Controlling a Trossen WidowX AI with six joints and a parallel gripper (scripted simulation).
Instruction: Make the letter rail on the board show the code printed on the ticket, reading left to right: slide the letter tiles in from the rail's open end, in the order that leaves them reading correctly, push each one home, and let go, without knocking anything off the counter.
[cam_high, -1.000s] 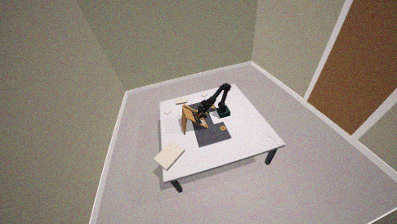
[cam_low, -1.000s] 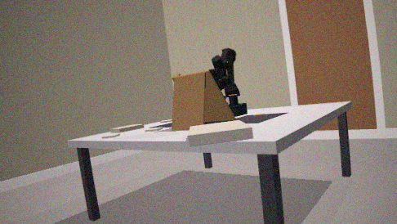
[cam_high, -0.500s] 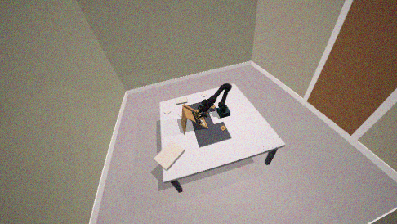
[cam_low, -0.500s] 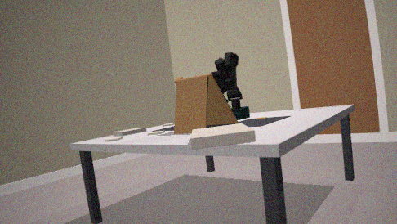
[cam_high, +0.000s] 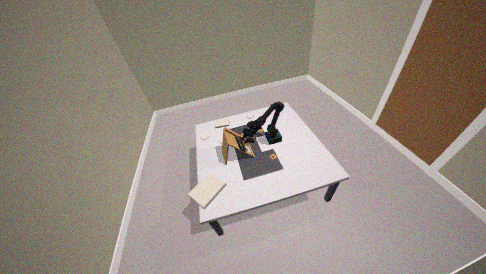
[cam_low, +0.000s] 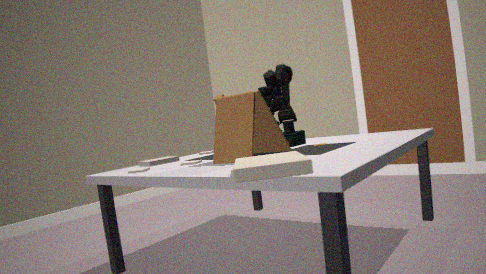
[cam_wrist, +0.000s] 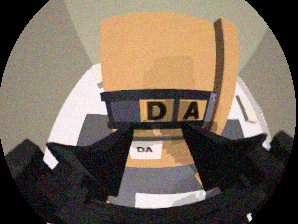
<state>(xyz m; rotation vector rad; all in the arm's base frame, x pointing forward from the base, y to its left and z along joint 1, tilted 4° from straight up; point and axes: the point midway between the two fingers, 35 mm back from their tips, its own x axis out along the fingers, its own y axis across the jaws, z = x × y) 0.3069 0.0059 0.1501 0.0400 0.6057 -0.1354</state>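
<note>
Right now the orange letter tile is 3 cm ahead of my gripper tip, 2 cm below it and 1 cm to the right of it. Round my gripper tip: white ticket: 11 cm below, 3 cm to the left, 2 cm behind; then cream book: 48 cm ahead, 22 cm to the left, 16 cm below; then dark mat: 18 cm below, 14 cm behind, 4 cm to the right.
</note>
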